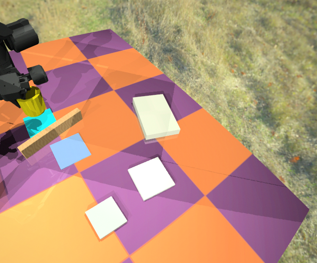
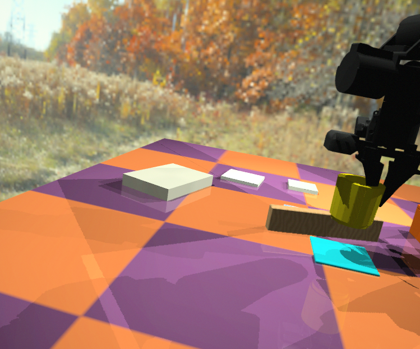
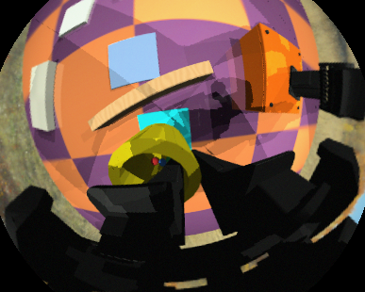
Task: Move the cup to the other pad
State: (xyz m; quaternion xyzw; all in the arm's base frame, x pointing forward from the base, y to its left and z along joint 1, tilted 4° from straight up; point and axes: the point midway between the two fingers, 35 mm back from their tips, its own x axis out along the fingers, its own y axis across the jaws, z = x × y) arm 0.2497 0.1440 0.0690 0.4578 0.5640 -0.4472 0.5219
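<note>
Now: gripper tip 3 cm short of the cyan pad, 1 cm to the right of it and 10 cm above it. From my gripper tip the other things lie so: red marble (4 cm ahead, 2 cm to the left, 2 cm below); then yellow cup (2 cm ahead); then wooden bar (6 cm ahead, 7 cm to the right, 8 cm below).
</note>
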